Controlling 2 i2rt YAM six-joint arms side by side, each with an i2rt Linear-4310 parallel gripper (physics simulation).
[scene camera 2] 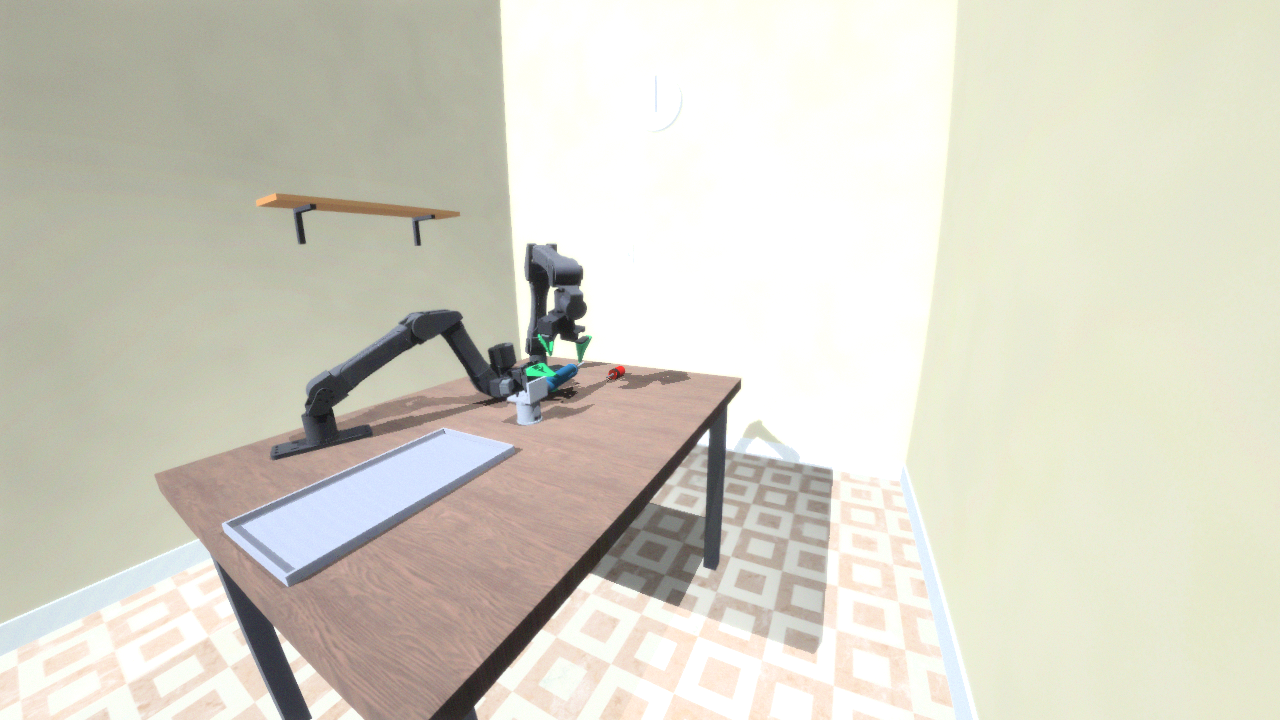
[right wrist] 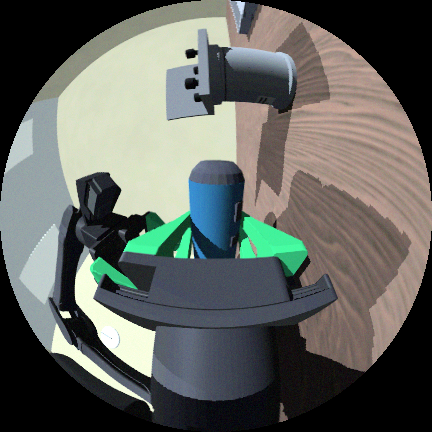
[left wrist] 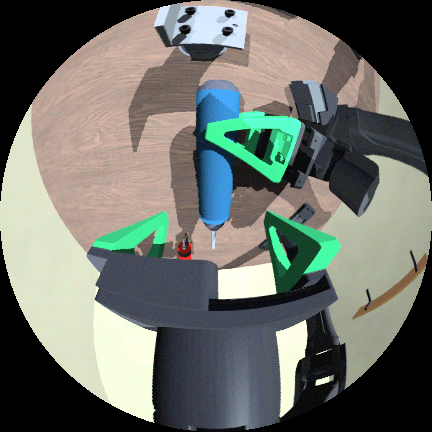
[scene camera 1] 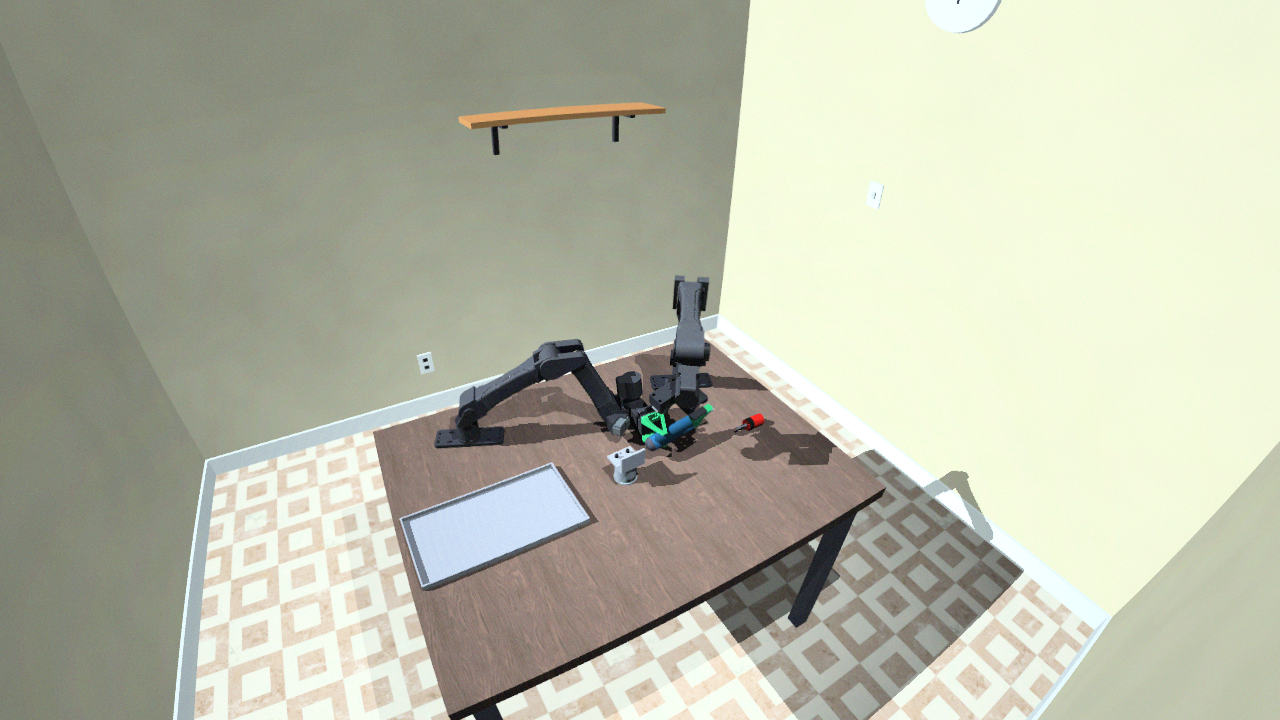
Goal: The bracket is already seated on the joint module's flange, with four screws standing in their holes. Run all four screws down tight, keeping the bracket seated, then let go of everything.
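Places are measured from the left arm's base along level axes (x back, y right, z up), in metres.
Where they show: left gripper, between the fingertips: (scene camera 2: pixel 565 358) (left wrist: pixel 215 216) (scene camera 1: pixel 684 415); right gripper, between the fingertips: (scene camera 2: pixel 556 382) (right wrist: pixel 214 215) (left wrist: pixel 202 128) (scene camera 1: pixel 665 440); right arm's base, origin of its link: (scene camera 2: pixel 324 442) (scene camera 1: pixel 470 438).
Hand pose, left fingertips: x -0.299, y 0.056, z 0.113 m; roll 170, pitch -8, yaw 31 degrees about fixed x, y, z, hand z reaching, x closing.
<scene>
Each offset is from my left fingertips to the top centre of the thing.
The grey bracket (scene camera 1: pixel 629 455) (left wrist: pixel 215 22) (right wrist: pixel 187 95) sits on the joint module {dx -0.104, dy +0.172, dz -0.050 m} (scene camera 1: pixel 624 474) (scene camera 2: pixel 529 411) (right wrist: pixel 257 75). Four black screws stand in it; in the right wrist view their heads, such as one screw {dx -0.081, dy +0.165, dz -0.036 m} (right wrist: pixel 191 83), stand off the plate. My right gripper (right wrist: pixel 214 215) is shut on the blue screwdriver {dx +0.005, dy +0.004, dz -0.022 m} (scene camera 1: pixel 675 431) (scene camera 2: pixel 562 377) (left wrist: pixel 215 192) (right wrist: pixel 215 200), held tilted above the table, its grey cap towards the bracket and its thin bit towards my left gripper. My left gripper (scene camera 2: pixel 564 356) (left wrist: pixel 215 216) is open, its fingers apart on either side of the bit end, not touching it.
A red-handled driver {dx +0.051, dy -0.212, dz -0.079 m} (scene camera 1: pixel 754 420) (scene camera 2: pixel 616 371) (left wrist: pixel 184 250) lies on the table. A shallow grey tray {dx -0.236, dy +0.513, dz -0.097 m} (scene camera 1: pixel 496 528) (scene camera 2: pixel 366 492) lies at the left, beyond the module. The two grippers are close together. A wooden shelf (scene camera 1: pixel 563 114) (scene camera 2: pixel 358 206) hangs on the wall.
</scene>
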